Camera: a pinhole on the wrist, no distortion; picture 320 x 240 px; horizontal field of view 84.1 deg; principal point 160.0 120.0 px. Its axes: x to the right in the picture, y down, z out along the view. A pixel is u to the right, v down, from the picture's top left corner.
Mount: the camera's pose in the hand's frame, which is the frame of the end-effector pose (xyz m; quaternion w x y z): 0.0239 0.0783 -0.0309 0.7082 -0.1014 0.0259 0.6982
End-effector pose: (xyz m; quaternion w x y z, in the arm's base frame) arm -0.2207 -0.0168 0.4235 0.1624 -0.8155 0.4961 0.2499
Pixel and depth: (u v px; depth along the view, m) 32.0 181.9 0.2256
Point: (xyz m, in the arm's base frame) -0.2675 0.1693 0.2978
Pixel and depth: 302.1 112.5 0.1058
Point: -0.3885 -0.0833 0.3618
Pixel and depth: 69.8 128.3 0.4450
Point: -0.2913 0.2749 0.0885
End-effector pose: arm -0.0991 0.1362 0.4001 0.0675 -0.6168 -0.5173 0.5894
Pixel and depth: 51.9 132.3 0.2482
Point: -0.2971 0.0068 0.3628
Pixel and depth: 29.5 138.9 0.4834
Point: -0.5805 -0.1050 0.4367
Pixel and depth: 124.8 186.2 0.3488
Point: -0.2709 -0.1630 0.3523
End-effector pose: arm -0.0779 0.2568 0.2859 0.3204 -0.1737 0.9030 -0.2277
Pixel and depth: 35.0 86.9 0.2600
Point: 0.0735 0.1135 0.1141
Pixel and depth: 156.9 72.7 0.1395
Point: -0.0564 0.2869 0.1342
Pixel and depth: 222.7 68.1 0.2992
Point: -0.0118 0.3405 -0.0526
